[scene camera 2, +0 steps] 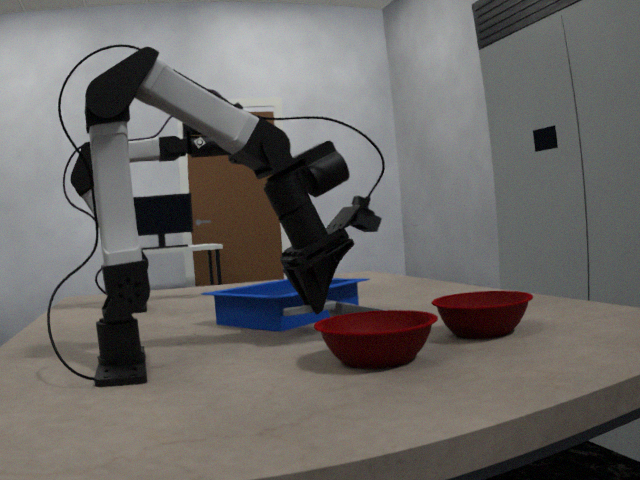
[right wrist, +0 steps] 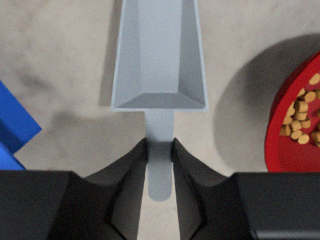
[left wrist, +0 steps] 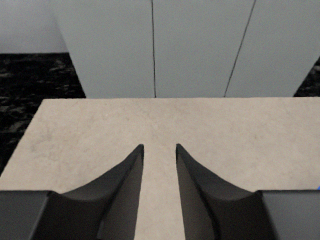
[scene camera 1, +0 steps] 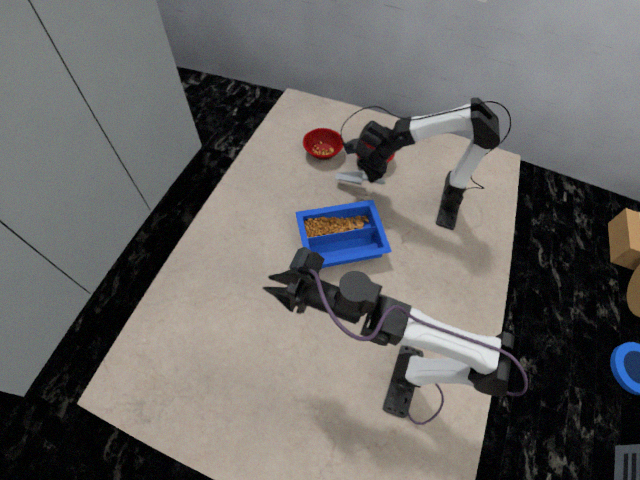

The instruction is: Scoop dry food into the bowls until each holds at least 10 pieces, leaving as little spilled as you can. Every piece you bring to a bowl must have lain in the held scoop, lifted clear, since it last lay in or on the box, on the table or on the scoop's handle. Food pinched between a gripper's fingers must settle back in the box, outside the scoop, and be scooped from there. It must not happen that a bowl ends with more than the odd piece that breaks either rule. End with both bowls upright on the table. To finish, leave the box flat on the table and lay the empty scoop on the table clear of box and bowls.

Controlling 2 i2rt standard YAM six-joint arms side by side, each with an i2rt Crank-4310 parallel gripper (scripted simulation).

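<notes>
There is my left gripper [left wrist: 159, 146]. I see my right gripper [scene camera 2: 316, 312], and I find it [right wrist: 159, 140] again here. A blue box [scene camera 2: 263, 312] is part of the scene too, and I also see the box [scene camera 1: 336, 248] from another view. A grey scoop [scene camera 2: 335, 308] is visible, and the scoop [right wrist: 159, 69] appears here as well, though in the left wrist view it is out of frame. I see a red bowl [scene camera 1: 331, 139] as well.
</notes>
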